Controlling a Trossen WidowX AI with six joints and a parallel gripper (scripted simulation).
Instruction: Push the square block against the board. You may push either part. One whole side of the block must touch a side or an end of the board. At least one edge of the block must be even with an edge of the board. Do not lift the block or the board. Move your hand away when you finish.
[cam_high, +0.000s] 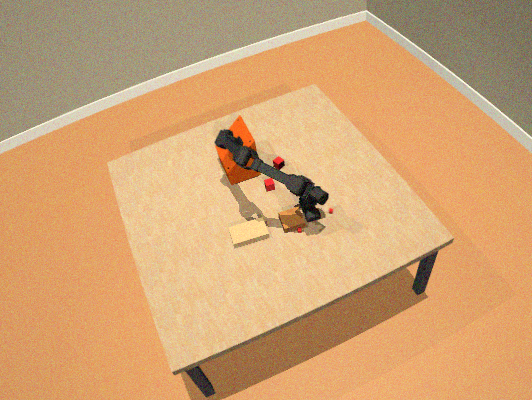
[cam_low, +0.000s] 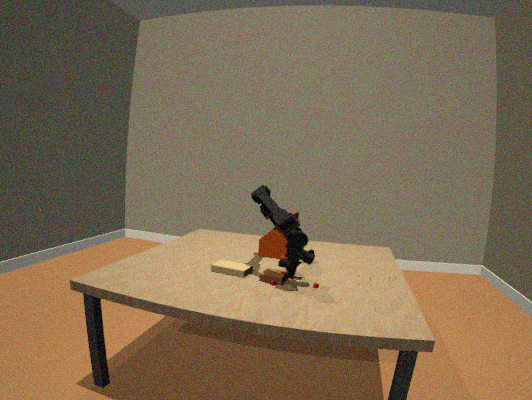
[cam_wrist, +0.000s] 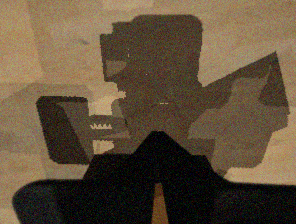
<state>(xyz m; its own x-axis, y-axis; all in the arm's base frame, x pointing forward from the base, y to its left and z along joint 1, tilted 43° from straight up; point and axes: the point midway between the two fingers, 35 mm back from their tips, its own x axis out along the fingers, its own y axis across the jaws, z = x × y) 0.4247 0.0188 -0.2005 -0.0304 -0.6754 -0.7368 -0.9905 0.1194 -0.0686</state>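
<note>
My gripper tip is now 1 cm past the square block and 8 cm to the left of it. Round my gripper tip: board (4 cm behind, 27 cm to the right).
</note>
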